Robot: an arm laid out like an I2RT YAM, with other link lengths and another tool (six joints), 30 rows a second.
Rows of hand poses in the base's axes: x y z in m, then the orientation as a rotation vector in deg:
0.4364, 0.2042, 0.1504, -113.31, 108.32, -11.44
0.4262, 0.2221, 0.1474, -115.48, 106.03, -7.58
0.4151, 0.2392, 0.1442, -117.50, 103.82, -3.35
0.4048, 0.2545, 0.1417, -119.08, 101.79, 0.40
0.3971, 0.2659, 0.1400, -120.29, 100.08, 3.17
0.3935, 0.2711, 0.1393, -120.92, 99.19, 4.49
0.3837, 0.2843, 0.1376, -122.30, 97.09, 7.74
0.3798, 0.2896, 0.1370, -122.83, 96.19, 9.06
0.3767, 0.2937, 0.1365, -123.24, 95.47, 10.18
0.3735, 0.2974, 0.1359, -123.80, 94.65, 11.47
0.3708, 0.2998, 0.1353, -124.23, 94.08, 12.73
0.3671, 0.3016, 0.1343, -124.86, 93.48, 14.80
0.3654, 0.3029, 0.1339, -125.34, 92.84, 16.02
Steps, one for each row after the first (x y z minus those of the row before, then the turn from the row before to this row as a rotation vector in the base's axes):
-0.0102, 0.0179, -0.0030, 1.58, 1.61, 2.77
-0.0111, 0.0171, -0.0032, 1.72, 1.86, 2.71
-0.0103, 0.0153, -0.0025, 1.60, 1.60, 2.34
-0.0077, 0.0114, -0.0017, 1.19, 1.15, 1.87
-0.0036, 0.0052, -0.0007, 0.55, 0.55, 0.95
-0.0098, 0.0132, -0.0017, 1.37, 1.37, 2.23
-0.0039, 0.0053, -0.0006, 0.58, 0.54, 0.92
-0.0031, 0.0041, -0.0005, 0.49, 0.47, 0.74
-0.0032, 0.0037, -0.0006, 0.49, 0.59, 0.89
-0.0027, 0.0024, -0.0006, 0.44, 0.64, 0.69
-0.0037, 0.0018, -0.0010, 0.60, 1.20, 0.93
-0.0017, 0.0013, -0.0004, 0.40, 0.62, 0.74

